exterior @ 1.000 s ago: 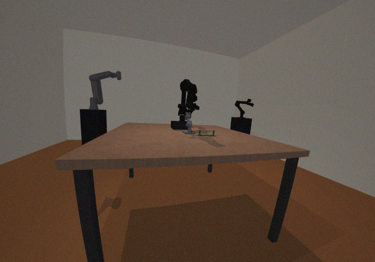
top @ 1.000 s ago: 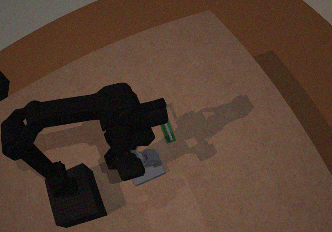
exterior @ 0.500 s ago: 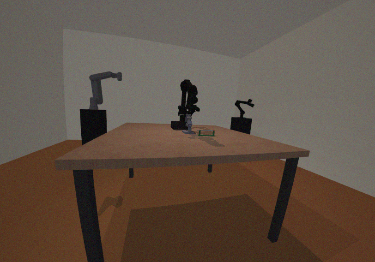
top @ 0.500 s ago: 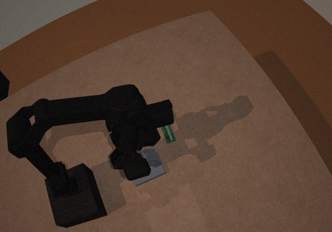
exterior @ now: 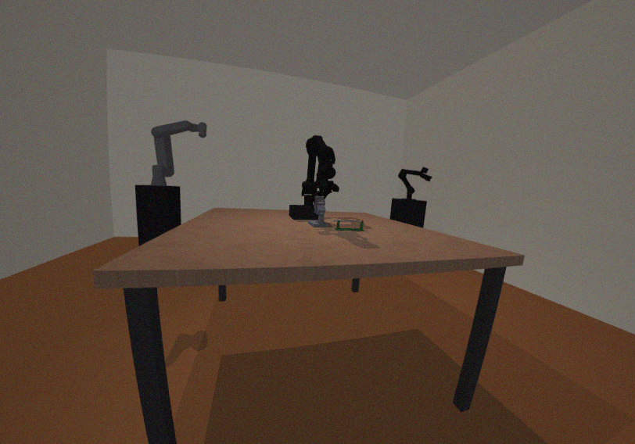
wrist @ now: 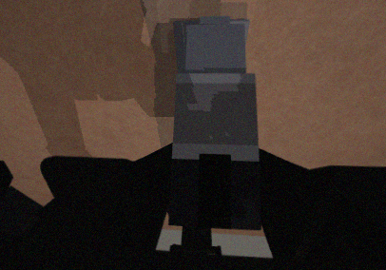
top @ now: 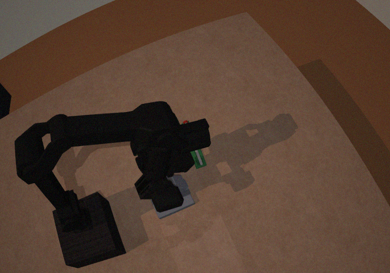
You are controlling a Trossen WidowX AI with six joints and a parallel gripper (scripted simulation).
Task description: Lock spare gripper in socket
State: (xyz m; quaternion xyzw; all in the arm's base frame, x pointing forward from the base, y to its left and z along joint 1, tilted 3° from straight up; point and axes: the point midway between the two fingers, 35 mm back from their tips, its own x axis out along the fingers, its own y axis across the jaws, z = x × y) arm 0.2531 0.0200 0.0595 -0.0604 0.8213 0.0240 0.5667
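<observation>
Right now the spare gripper is 2 cm ahead of my gripper tip. Also, from my gripper tip: green cradle 13 cm ahead, 14 cm to the left, 10 cm below; grey mount 4 cm ahead, 1 cm to the left, 7 cm below.
</observation>
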